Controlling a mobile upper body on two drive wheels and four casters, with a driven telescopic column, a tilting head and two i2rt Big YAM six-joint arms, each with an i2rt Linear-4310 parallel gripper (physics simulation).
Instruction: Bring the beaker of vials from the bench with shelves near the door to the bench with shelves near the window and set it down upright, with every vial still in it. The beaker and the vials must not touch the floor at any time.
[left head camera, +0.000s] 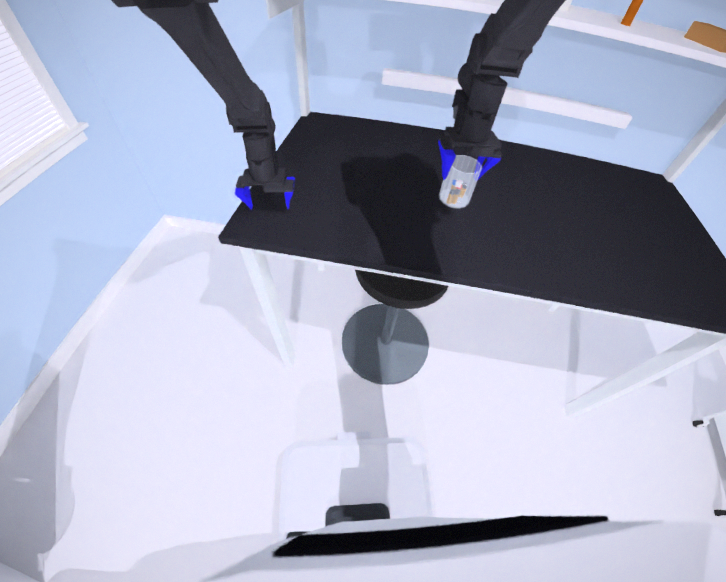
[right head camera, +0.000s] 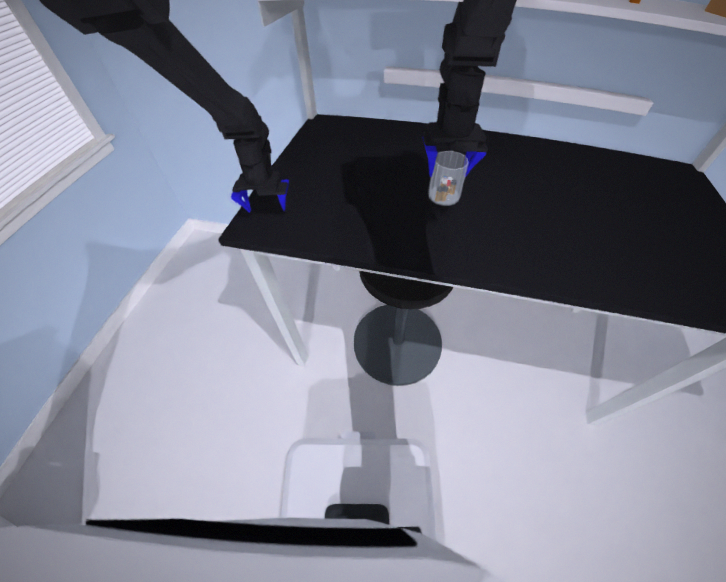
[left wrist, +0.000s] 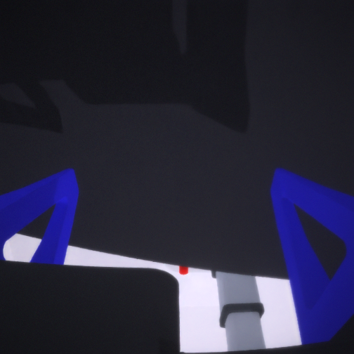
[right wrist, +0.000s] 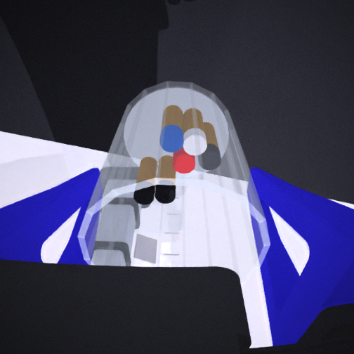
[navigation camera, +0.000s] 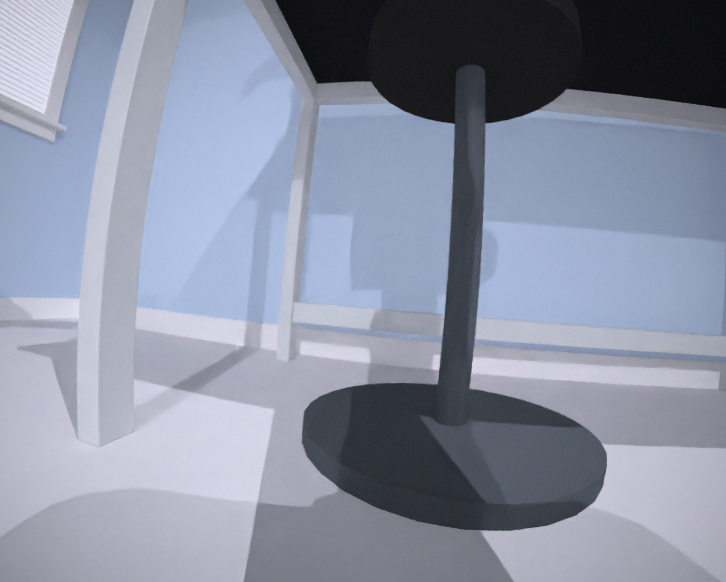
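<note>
A clear beaker (left head camera: 467, 167) (right head camera: 452, 162) (right wrist: 142, 117) is between the fingers of my right gripper (left head camera: 464, 175) (right head camera: 449, 173) (right wrist: 174, 178), which is shut on it over the black bench top (left head camera: 575, 242) (right head camera: 545, 242) (left wrist: 150, 215). The beaker looks near upright; whether its base touches the top I cannot tell. Several brown vials (left head camera: 457, 190) (right head camera: 447, 187) (right wrist: 172, 138) with blue, white, red, grey and black caps lean inside it. My left gripper (left head camera: 270, 207) (right head camera: 266, 210) (left wrist: 174, 179) is open and empty above the left end of the bench.
A window (left head camera: 37, 103) (right head camera: 45, 103) is on the left wall. A shelf (left head camera: 606, 29) and a white rail (left head camera: 569, 109) (right head camera: 563, 95) are behind the bench. A round stool (left head camera: 399, 292) (right head camera: 402, 292) (navigation camera: 460, 460) stands partly under the front edge, near a bench leg (left head camera: 269, 309) (navigation camera: 115, 272).
</note>
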